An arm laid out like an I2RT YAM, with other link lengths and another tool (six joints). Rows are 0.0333 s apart.
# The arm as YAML. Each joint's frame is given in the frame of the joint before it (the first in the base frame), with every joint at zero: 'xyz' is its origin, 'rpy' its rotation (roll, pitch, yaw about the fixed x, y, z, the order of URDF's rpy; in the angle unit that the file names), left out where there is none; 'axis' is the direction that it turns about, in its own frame. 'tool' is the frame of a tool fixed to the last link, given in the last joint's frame.
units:
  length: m
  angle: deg
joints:
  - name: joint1
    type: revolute
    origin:
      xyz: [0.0, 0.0, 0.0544]
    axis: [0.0, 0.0, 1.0]
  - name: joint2
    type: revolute
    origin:
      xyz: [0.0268, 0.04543, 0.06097]
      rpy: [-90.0, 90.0, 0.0]
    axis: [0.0, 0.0, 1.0]
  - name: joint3
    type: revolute
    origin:
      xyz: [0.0, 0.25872, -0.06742]
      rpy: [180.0, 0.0, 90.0]
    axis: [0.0, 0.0, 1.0]
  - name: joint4
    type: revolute
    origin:
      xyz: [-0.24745, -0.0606, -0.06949]
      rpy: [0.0, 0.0, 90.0]
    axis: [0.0, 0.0, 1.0]
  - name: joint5
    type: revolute
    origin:
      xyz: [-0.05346, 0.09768, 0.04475]
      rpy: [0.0, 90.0, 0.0]
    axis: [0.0, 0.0, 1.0]
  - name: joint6
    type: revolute
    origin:
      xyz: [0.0, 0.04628, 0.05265]
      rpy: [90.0, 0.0, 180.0]
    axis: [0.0, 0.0, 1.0]
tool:
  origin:
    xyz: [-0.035, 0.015, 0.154]
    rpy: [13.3, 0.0, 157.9]
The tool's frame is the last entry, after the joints.
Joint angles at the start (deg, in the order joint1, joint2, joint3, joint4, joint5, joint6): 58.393, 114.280, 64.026, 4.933, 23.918, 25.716
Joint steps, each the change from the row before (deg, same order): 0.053, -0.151, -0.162, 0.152, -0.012, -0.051; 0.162, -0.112, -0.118, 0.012, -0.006, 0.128; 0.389, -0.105, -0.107, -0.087, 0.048, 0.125; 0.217, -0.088, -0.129, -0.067, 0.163, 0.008; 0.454, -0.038, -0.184, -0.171, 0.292, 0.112; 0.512, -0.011, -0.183, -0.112, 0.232, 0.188; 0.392, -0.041, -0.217, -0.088, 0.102, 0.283; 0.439, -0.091, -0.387, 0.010, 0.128, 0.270; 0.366, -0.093, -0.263, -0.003, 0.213, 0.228; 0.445, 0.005, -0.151, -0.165, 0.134, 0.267; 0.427, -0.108, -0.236, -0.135, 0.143, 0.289; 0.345, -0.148, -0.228, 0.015, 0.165, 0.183; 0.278, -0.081, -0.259, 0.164, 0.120, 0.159
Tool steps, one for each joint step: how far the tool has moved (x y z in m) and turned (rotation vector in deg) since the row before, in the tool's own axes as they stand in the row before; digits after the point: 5 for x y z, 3 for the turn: 0.00029, 0.00022, -0.00084, -0.141, 0.050, -0.041; 0.00127, -0.00031, -0.00094, -0.044, 0.126, -0.004; 0.00310, -0.00093, -0.00152, -0.016, 0.184, -0.211; 0.00118, -0.00103, -0.00072, 0.035, -0.053, -0.169; 0.00285, -0.00248, -0.00085, 0.157, -0.057, -0.309; 0.00361, -0.00238, -0.00101, 0.114, 0.053, -0.284; 0.00293, -0.00226, -0.00082, 0.134, 0.137, -0.119; 0.00312, -0.00304, -0.00090, 0.140, 0.128, -0.173; 0.00221, -0.00189, -0.00094, 0.048, 0.014, -0.092; 0.00328, -0.00243, -0.00078, 0.167, 0.114, -0.195; 0.00288, -0.00227, -0.00121, 0.117, 0.109, -0.135; 0.00209, -0.00117, -0.00135, -0.043, 0.054, -0.089; 0.00180, -0.00113, -0.00084, -0.068, 0.066, -0.048
